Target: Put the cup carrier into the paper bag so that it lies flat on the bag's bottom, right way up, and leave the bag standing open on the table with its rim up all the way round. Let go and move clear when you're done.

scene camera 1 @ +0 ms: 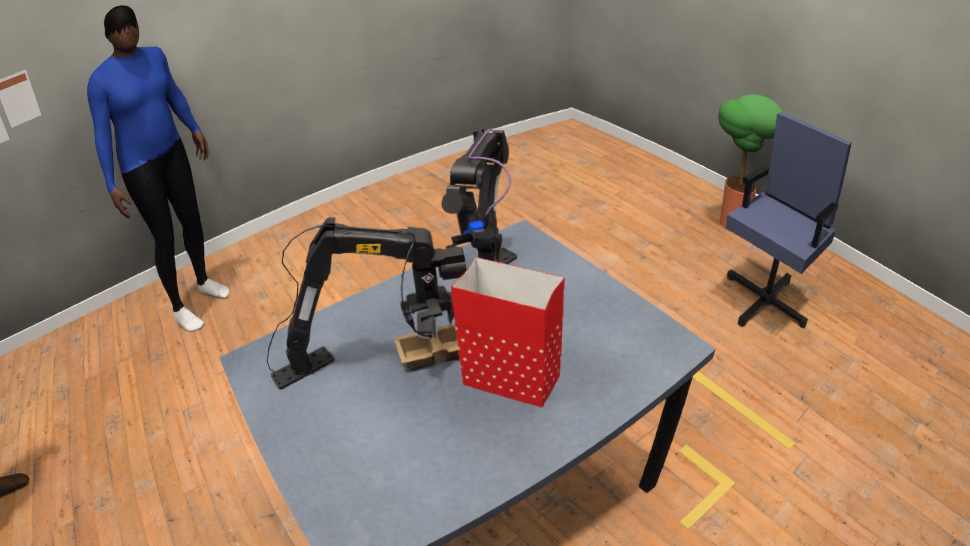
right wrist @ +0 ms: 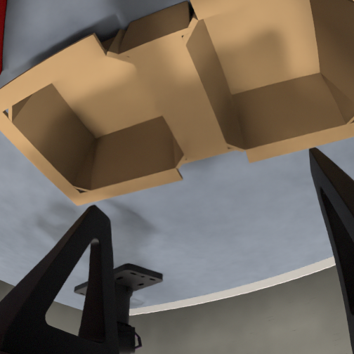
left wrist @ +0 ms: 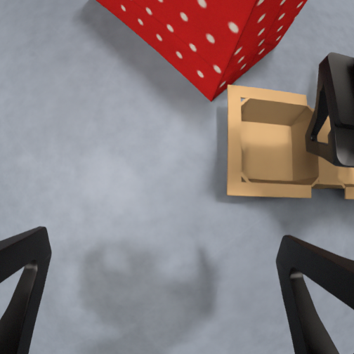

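The tan cup carrier sits on the table with its compartments facing up, close beside the bag; its far end is hidden in scene camera 1. The red paper bag with white dots stands upright, its rim up and its mouth open; its bottom inside is hidden. My right gripper is open and empty, low at the carrier, its fingertips near one long side in the right wrist view. My left gripper is open and empty above the table, off to the side of both the bag and the carrier.
The grey-blue table bears both arm bases. The right arm's base plate is near the table's left edge in scene camera 1. A person, an office chair and a plant are off the table.
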